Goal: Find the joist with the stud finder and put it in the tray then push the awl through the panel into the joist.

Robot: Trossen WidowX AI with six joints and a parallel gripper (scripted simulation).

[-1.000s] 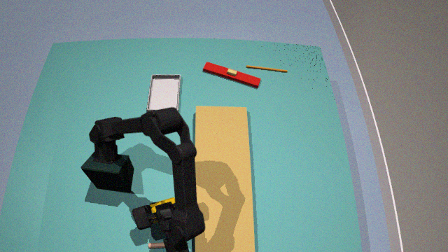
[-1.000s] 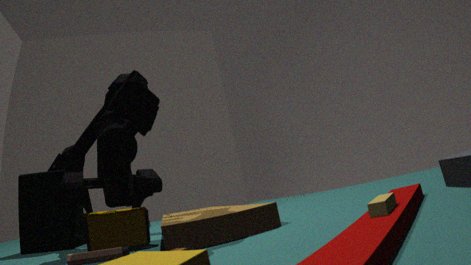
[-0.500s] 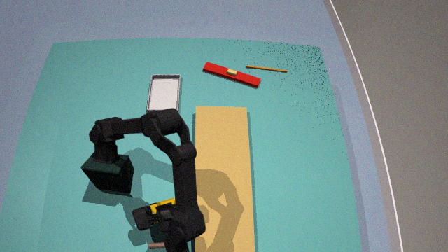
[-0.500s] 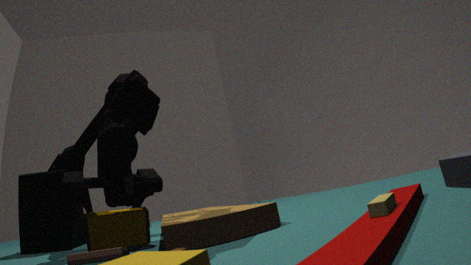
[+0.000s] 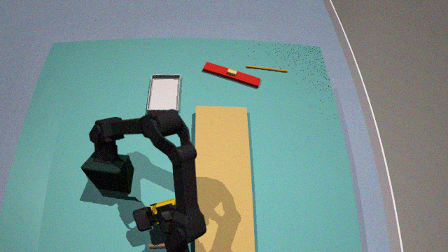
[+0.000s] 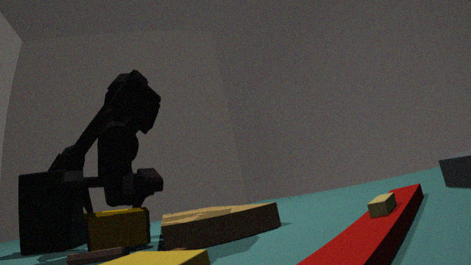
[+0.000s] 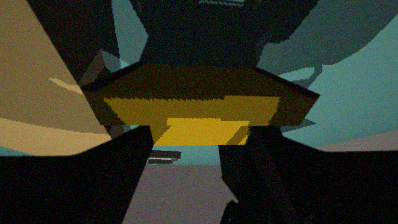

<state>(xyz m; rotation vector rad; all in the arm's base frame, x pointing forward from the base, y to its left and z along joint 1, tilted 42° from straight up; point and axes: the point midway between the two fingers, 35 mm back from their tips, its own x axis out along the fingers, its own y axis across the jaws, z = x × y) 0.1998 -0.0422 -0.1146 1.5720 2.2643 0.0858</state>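
Right now the awl is 40 mm ahead of my gripper tip, 110 mm to the right of it and 50 mm below it. The rest, counted from my gripper tip: stud finder 10 mm behind, 10 mm to the right; square indicator 30 mm behind; tray 80 mm behind, 440 mm to the left, 40 mm below.
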